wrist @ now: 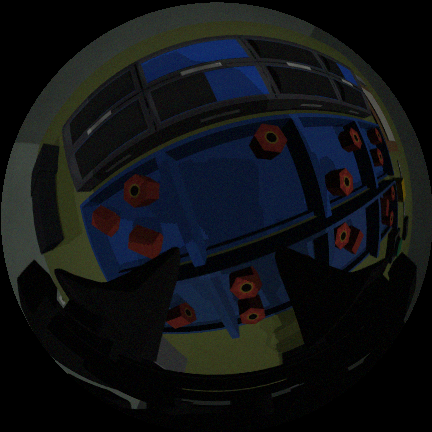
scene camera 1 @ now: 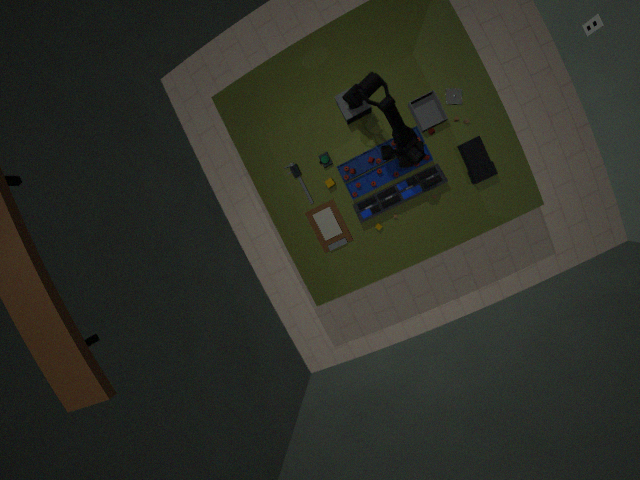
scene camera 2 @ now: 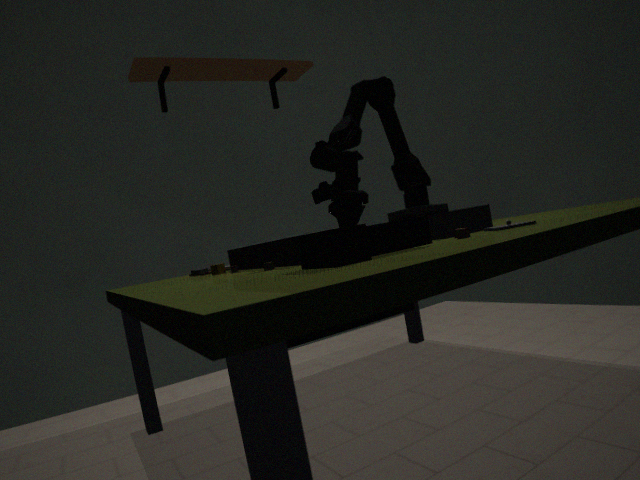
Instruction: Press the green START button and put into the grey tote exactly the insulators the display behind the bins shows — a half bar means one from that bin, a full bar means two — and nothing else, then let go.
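Places are measured from the arm's base along level axes (x back, y left, z down), in millimetres.
Pixels of known places: gripper, between the fingertips: [wrist: 229, 253]; arm's base, origin of its link: [scene camera 1: 354, 101] [scene camera 2: 418, 207].
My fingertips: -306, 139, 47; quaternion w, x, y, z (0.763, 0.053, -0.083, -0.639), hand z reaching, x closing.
Note:
Ahead of a thing's pixels: the offset from my fingertips to its top centre, as dx, dy, dz. "spot": to the spot under its first point.
My gripper [scene camera 1: 412, 155] [scene camera 2: 348, 225] [wrist: 229, 253] is open and empty, pointing down over the blue bins [scene camera 1: 366, 184] [wrist: 220, 185]. In the wrist view, two red hex insulators, one {+35, -9, +6} [wrist: 245, 285] beside another {+73, -13, +6} [wrist: 252, 315], lie in a near-row bin, seen between the fingers. One insulator {-76, -45, +6} [wrist: 268, 140] lies in the far-row bin second from left; three are in the leftmost far bin. The display [scene camera 1: 431, 177] [wrist: 182, 95] shows a full upper bar and half lower bar in its second column, and a half upper bar in its fourth. The grey tote {+169, +181, -18} [scene camera 1: 435, 125] shows no insulator. The START button {+96, -356, -4} [scene camera 1: 324, 159] is green.
A red piece [scene camera 1: 431, 131] [scene camera 2: 461, 232] lies outside the tote. A black box {-117, +346, -20} [scene camera 1: 476, 160] is right of the display. A framed white panel {-230, -440, +18} [scene camera 1: 327, 223], a long grey tool {spot: -8, -500, +33} [scene camera 1: 305, 188] and yellow cubes {-21, -367, -2} [scene camera 1: 329, 182] {-300, -196, +10} [scene camera 1: 378, 226] lie to the left and behind.

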